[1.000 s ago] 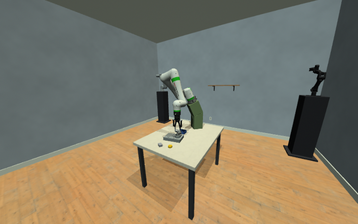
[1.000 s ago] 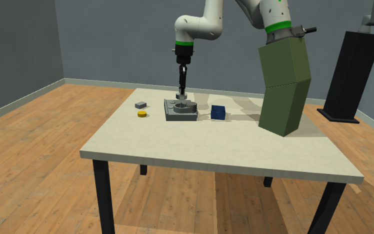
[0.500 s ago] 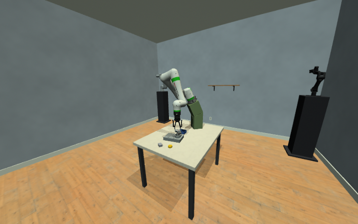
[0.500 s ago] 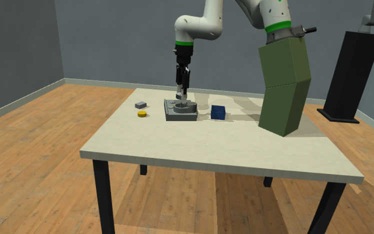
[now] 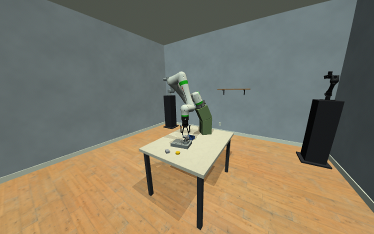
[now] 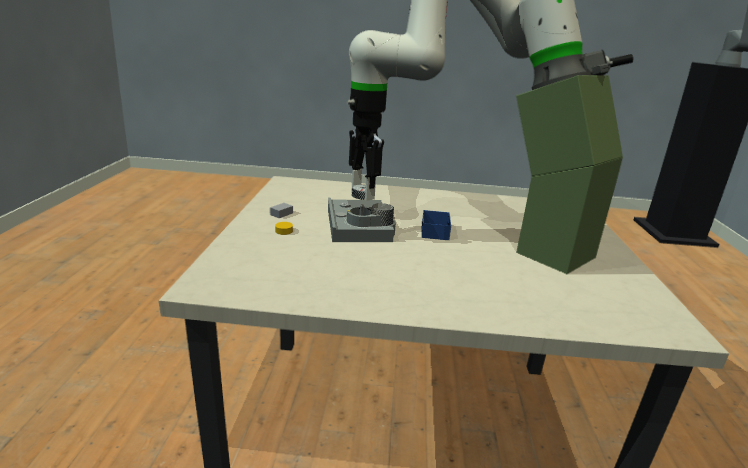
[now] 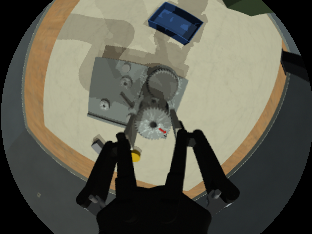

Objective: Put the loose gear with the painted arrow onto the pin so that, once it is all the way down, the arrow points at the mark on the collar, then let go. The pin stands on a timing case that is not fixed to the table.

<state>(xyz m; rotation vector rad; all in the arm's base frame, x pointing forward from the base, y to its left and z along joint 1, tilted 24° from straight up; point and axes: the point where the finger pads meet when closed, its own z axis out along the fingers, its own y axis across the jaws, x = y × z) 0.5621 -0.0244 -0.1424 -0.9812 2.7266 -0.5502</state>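
My gripper is now 20 mm above the grey gear. Round my hand: blue bin (220 mm behind, 60 mm to the right, 130 mm below); yellow disc (220 mm ahead, 30 mm to the left, 140 mm below); thin pin (30 mm ahead, 60 mm to the right, 100 mm below).
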